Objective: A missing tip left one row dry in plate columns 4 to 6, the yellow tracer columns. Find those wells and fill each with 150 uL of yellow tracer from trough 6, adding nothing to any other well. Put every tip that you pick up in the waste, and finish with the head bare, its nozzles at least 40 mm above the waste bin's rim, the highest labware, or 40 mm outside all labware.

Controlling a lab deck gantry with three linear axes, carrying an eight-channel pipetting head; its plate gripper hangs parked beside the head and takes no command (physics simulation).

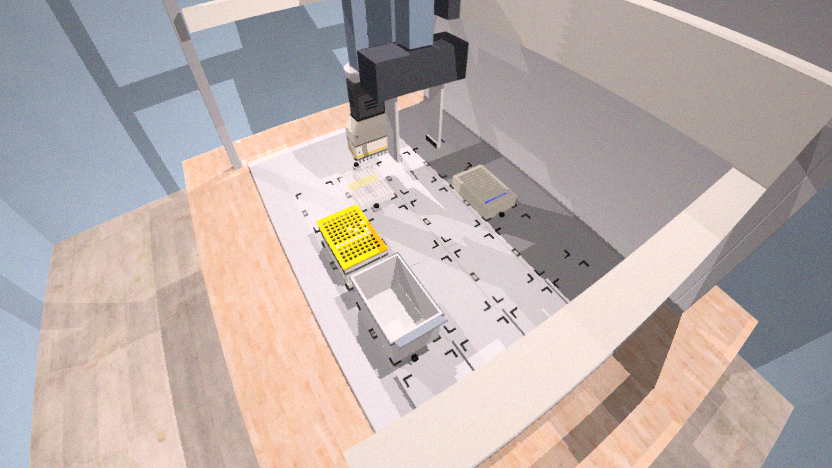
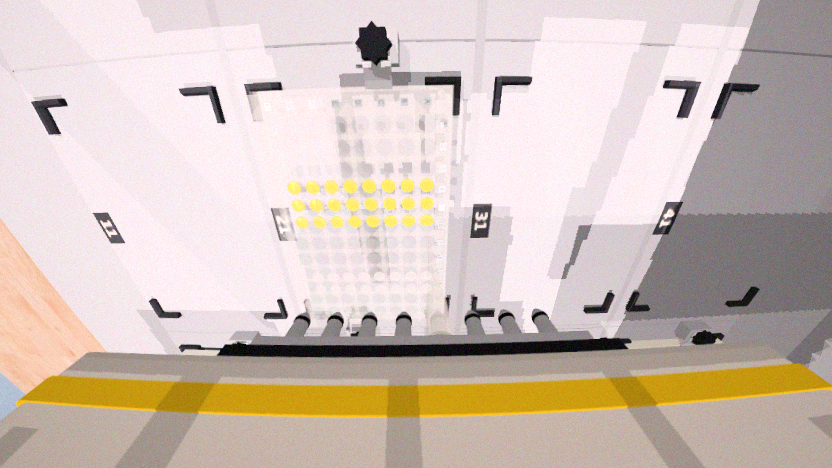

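The pipetting head [image 1: 367, 136] [image 2: 290, 442] is over the far end of the deck, its nozzles [image 2: 368, 320] at the near edge of the clear plate [image 1: 381, 192] [image 2: 273, 139]. One nozzle position carries a pale tip [image 2: 438, 323]; the other nozzles look dark and bare. Three lines of yellow wells [image 2: 371, 203] cross the plate, with yellow in every well of each line. The yellow tip rack [image 1: 352, 235] and the open white waste bin [image 1: 372, 308] stand nearer. The grey trough block [image 1: 485, 195] shows a blue strip; trough 6 cannot be made out. The plate gripper [image 1: 416, 149] hangs beside the head, fingers apart, empty.
The dark gantry carriage [image 1: 416, 66] is above the head. Black locating corners [image 2: 212, 101] and a black knob [image 2: 372, 43] are on the deck around the plate. A pale frame beam [image 1: 581, 325] crosses the front of the deck.
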